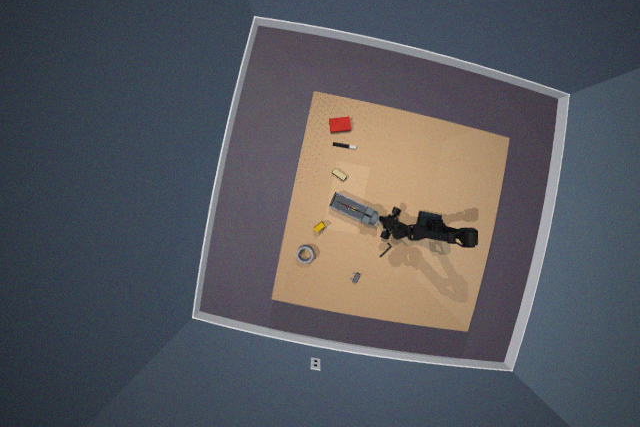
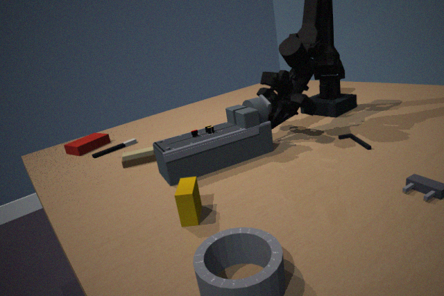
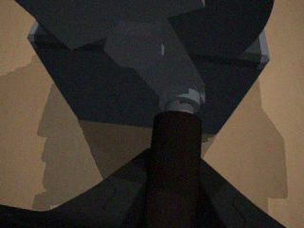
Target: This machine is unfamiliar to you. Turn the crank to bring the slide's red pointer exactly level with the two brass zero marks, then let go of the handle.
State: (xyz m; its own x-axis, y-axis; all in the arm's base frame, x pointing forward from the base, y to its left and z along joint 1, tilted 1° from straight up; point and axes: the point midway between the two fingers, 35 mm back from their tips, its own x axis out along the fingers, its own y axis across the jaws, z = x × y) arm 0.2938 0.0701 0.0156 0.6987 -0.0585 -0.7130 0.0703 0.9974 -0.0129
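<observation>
My gripper tip is 20 mm past the black crank handle and 30 mm below it. Also, from my gripper tip: black hex key: 130 mm behind, 160 mm to the left, 30 mm below; red pointer: 200 mm ahead, 40 mm above; tan block: 300 mm ahead, 150 mm to the right, 20 mm below.
</observation>
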